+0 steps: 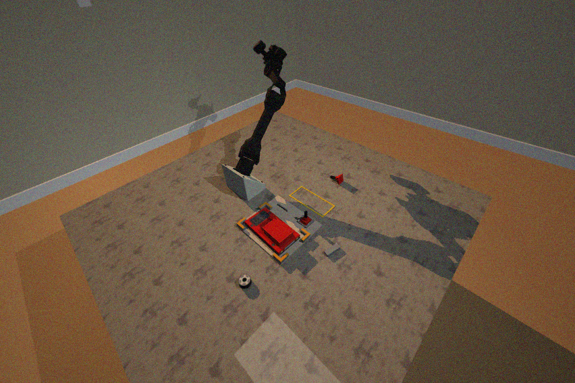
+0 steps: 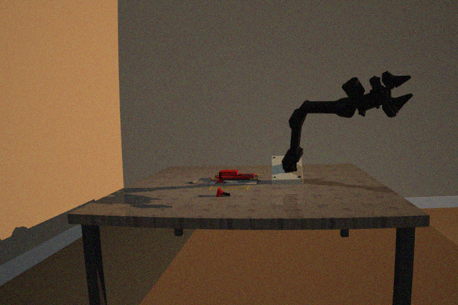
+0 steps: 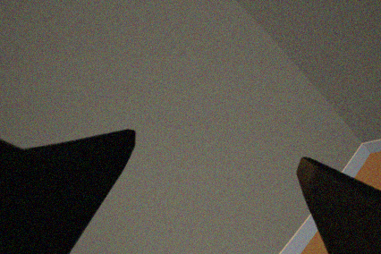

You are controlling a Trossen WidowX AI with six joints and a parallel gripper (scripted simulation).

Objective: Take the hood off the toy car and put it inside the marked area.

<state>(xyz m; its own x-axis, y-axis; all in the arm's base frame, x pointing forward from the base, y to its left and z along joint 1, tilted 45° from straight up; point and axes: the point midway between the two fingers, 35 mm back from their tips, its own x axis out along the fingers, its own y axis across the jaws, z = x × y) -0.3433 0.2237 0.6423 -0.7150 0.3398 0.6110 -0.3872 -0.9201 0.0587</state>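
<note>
Right now the hood is 64 cm ahead of my gripper tip, 78 cm to the right of it and 40 cm below it. The rest, counted from my gripper tip: wheel 65 cm ahead, 98 cm to the right, 43 cm below.
</note>
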